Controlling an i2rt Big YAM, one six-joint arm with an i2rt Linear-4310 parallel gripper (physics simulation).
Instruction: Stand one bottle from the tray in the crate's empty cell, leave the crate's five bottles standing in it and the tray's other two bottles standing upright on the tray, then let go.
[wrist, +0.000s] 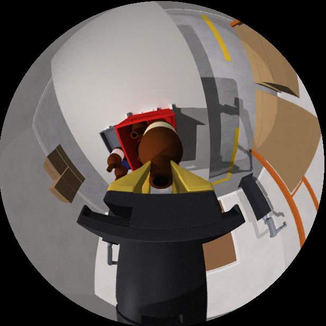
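My gripper (160, 164) is shut on the neck of a brown bottle (160, 144) with a cream band. This bottle is over the red crate (124, 144) and hides most of its inside; whether its base is inside a cell cannot be told. One brown bottle (134, 134) shows in the crate's far left part; the other crate bottles are mostly hidden. The grey tray (106, 134) is left of the crate. Two brown bottles are at its near part and look upright: one (114, 159) with a pale band, one (120, 171) with a blue band, partly behind the left finger.
The pale table (115, 65) bears the crate and tray, and its edge runs down right of the crate. Beyond it are the grey floor with yellow lines (217, 37), large cardboard boxes (287, 140) and orange rails (283, 187). Smaller boxes (64, 175) are at the left.
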